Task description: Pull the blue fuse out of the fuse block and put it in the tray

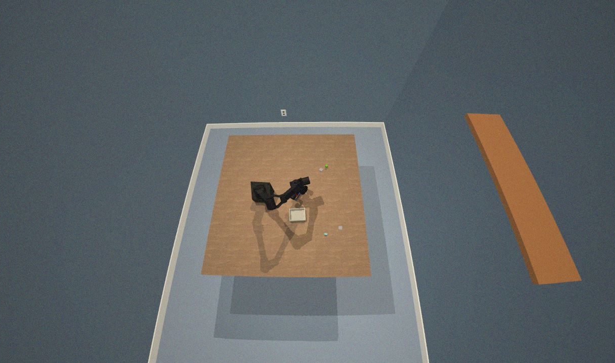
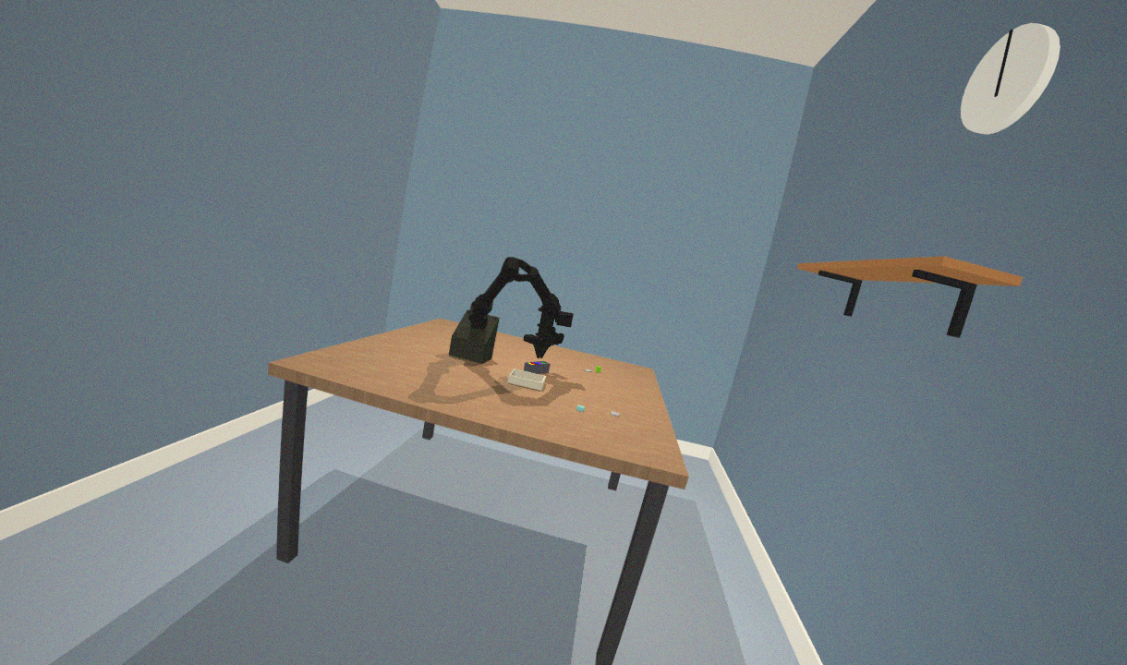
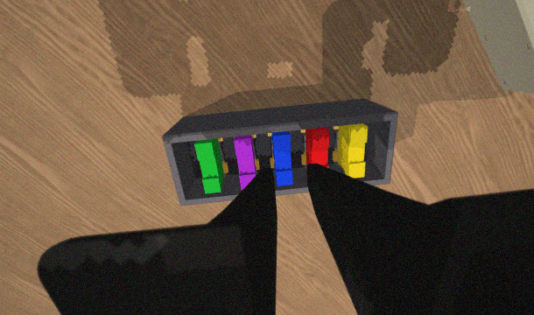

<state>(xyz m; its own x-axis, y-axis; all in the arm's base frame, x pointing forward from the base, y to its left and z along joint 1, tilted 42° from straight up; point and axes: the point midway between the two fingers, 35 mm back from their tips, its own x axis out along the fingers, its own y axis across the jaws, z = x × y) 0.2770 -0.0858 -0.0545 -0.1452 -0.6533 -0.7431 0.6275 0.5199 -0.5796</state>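
The blue fuse lies 4 cm below my gripper tip. From my gripper tip the other things lie so: cyan piece: 19 cm ahead, 36 cm to the right, 6 cm below; tray: 2 cm behind, 18 cm to the right, 6 cm below; green piece: 28 cm ahead, 24 cm to the left, 5 cm below.
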